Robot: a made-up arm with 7 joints.
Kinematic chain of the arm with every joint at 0, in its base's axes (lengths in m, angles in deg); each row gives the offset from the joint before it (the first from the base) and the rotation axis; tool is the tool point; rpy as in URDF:
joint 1: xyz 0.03 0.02 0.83 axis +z
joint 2: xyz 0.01 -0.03 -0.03 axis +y
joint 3: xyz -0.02 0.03 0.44 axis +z
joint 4: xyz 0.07 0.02 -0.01 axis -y
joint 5: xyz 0.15 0 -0.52 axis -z
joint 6: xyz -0.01 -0.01 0 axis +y
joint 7: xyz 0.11 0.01 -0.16 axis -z
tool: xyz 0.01 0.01 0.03 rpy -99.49 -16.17 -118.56
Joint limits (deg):
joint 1: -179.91..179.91
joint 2: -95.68..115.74
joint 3: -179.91..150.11
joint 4: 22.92..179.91
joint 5: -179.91..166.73
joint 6: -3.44..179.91
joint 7: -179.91..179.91
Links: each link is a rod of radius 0.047 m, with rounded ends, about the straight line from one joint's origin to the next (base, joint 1, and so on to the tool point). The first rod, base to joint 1, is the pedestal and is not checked.
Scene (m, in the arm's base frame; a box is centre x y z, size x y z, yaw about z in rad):
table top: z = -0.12
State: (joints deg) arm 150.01 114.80 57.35 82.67 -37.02 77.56 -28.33
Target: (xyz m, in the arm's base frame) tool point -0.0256 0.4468 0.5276
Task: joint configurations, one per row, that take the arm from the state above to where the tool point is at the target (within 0.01 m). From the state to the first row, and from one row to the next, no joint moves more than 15 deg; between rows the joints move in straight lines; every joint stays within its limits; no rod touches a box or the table.
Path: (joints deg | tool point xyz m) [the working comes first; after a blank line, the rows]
Joints at the target: 111.13 44.57 -1.46 51.48 -41.59 121.09 -30.39
Straight joint move there: clear.

1: 142.23 100.75 45.59 76.43 -37.93 86.27 -28.74 | -0.4340 -0.2110 0.2419
2: 134.46 86.71 33.83 70.19 -38.85 94.97 -29.16 | -0.3959 0.0012 0.2483
3: 126.68 72.66 22.07 63.96 -39.76 103.68 -29.57 | -0.3128 0.2075 0.3017
4: 118.91 58.61 10.30 57.72 -40.67 112.38 -29.98 | -0.1833 0.3668 0.4007
5: 111.13 44.57 -1.46 51.48 -41.59 121.09 -30.39 | -0.0255 0.4468 0.5276

